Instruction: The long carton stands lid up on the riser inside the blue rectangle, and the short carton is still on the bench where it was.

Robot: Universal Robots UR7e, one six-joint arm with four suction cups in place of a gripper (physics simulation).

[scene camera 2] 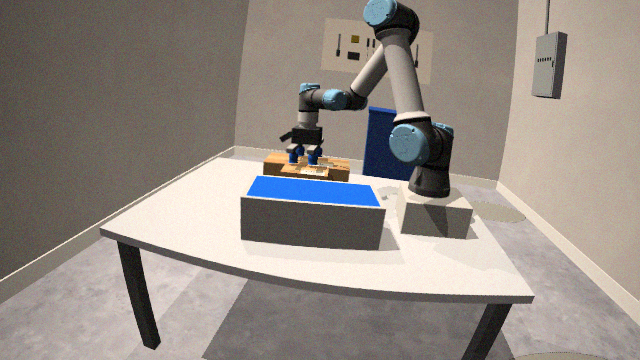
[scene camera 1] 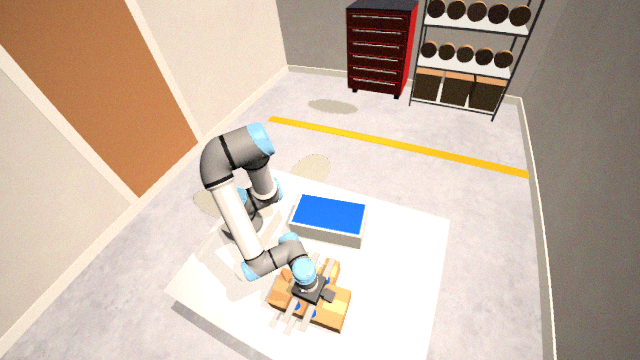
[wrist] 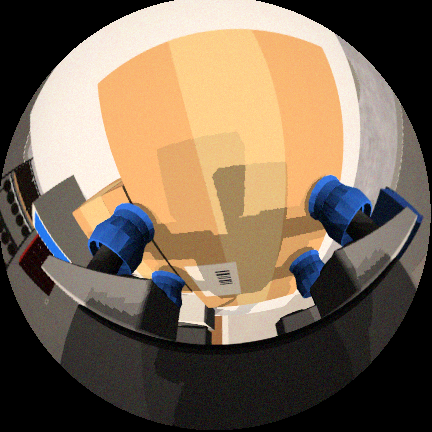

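Pixels of known places: hand, tool point: (scene camera 2: 306, 159) (wrist: 236, 252); arm's base, link origin: (scene camera 2: 428, 190).
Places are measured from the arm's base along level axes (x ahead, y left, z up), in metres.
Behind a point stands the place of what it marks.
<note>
The long carton (scene camera 1: 338, 303) @(x 0.559, y -0.183, z -0.001 m) (scene camera 2: 274, 161) @(x 0.552, y -0.134, z -0.002 m) (wrist: 230, 90) @(x 0.544, y -0.196, z -0.001 m) lies on the bench, lid up, with a pale tape band and barcode label. The short carton (scene camera 1: 336, 274) @(x 0.503, y -0.067, z -0.025 m) (scene camera 2: 320, 172) @(x 0.372, y -0.057, z -0.001 m) (wrist: 89, 215) @(x 0.490, y -0.055, z -0.001 m) sits on the bench close beside its riser-facing side, partly hidden by the gripper. My gripper (scene camera 1: 312, 294) @(x 0.443, y -0.189, z 0.007 m) (scene camera 2: 306, 156) @(x 0.443, y -0.189, z 0.007 m) (wrist: 232, 245) @(x 0.443, y -0.189, z 0.007 m) has its four blue cups a very small distance above the long carton's lid, and small shadows show beside the rims. It holds nothing. The blue rectangle (scene camera 1: 330, 214) @(x 0.372, y 0.190, z 0.018 m) (scene camera 2: 312, 191) @(x 0.362, y 0.206, z 0.018 m) (wrist: 47, 240) @(x 0.470, y 0.195, z 0.018 m) covers the riser (scene camera 1: 325, 235) @(x 0.381, y 0.096, z -0.029 m) (scene camera 2: 312, 222) @(x 0.346, y 0.293, z -0.032 m) (wrist: 62, 200) @(x 0.517, y 0.115, z -0.047 m) top, with no carton on it.
The riser stands on the bench (scene camera 1: 400, 250) @(x 0.738, y 0.183, z -0.102 m) (scene camera 2: 190, 215) @(x 0.725, y 0.235, z -0.102 m) between the cartons and the bench edge nearest scene camera 2. The arm's pedestal (scene camera 2: 435, 217) @(x -0.003, y 0.143, z -0.038 m) stands beside it. A red drawer cabinet (scene camera 1: 380, 50) and a shelf rack stand away against the wall.
</note>
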